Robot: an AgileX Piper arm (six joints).
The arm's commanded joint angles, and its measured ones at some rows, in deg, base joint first. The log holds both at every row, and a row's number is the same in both.
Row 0, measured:
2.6, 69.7, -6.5, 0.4, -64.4, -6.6
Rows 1 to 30, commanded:
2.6, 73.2, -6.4, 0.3, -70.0, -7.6
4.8, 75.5, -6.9, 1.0, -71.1, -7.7
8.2, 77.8, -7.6, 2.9, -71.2, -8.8
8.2, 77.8, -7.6, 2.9, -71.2, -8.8
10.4, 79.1, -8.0, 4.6, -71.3, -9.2
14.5, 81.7, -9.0, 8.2, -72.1, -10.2
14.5, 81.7, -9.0, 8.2, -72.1, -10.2
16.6, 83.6, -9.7, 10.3, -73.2, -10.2
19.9, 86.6, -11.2, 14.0, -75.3, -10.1
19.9, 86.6, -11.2, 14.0, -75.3, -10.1
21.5, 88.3, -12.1, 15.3, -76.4, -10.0
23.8, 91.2, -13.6, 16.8, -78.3, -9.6
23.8, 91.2, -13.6, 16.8, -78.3, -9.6
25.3, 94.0, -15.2, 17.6, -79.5, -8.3
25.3, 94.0, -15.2, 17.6, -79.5, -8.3
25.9, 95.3, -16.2, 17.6, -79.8, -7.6
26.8, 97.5, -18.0, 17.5, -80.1, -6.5
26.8, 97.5, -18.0, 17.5, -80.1, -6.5
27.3, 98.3, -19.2, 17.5, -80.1, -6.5
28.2, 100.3, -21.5, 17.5, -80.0, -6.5
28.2, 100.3, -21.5, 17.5, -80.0, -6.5
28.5, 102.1, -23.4, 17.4, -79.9, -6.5
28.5, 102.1, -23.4, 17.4, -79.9, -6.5
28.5, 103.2, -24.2, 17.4, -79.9, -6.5
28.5, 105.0, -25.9, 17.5, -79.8, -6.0
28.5, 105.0, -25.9, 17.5, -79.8, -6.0
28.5, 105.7, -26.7, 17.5, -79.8, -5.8
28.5, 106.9, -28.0, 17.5, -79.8, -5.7
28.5, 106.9, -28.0, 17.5, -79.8, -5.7
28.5, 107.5, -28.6, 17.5, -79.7, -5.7
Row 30, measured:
28.4, 106.2, -26.7, 17.8, -69.2, -6.2
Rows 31 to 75, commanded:
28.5, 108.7, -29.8, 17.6, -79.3, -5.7
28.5, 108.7, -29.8, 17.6, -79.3, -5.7
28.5, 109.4, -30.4, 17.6, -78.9, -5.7
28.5, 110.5, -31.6, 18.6, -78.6, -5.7
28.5, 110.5, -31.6, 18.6, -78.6, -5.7
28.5, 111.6, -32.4, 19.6, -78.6, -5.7
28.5, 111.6, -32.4, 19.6, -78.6, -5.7
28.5, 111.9, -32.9, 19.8, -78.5, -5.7
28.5, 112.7, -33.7, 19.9, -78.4, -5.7
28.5, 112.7, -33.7, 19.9, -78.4, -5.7
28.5, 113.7, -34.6, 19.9, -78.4, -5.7
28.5, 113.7, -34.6, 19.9, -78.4, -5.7
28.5, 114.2, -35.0, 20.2, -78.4, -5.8
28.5, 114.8, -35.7, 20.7, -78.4, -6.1
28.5, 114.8, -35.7, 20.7, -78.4, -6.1
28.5, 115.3, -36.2, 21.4, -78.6, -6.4
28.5, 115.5, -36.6, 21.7, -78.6, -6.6
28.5, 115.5, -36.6, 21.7, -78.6, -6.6
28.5, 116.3, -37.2, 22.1, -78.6, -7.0
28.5, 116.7, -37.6, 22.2, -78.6, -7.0
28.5, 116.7, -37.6, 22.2, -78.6, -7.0
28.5, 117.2, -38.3, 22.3, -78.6, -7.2
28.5, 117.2, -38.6, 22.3, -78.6, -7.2
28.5, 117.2, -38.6, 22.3, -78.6, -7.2
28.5, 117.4, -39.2, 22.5, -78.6, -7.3
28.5, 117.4, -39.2, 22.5, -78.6, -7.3
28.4, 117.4, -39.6, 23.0, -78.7, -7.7
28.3, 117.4, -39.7, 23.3, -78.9, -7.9
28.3, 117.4, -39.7, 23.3, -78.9, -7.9
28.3, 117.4, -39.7, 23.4, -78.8, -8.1
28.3, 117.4, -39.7, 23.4, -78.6, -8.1
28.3, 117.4, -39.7, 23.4, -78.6, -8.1
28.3, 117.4, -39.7, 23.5, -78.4, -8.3
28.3, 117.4, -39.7, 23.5, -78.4, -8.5
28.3, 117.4, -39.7, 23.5, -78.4, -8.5
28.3, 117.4, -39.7, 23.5, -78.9, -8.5
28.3, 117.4, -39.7, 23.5, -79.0, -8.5
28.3, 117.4, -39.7, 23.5, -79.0, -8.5
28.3, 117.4, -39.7, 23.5, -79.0, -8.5
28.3, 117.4, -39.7, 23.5, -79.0, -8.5
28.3, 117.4, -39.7, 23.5, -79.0, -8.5
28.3, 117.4, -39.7, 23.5, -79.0, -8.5
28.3, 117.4, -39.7, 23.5, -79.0, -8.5
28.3, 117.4, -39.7, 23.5, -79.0, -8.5
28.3, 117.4, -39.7, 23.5, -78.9, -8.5
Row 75, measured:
28.4, 117.5, -39.0, 23.7, -69.2, -7.8
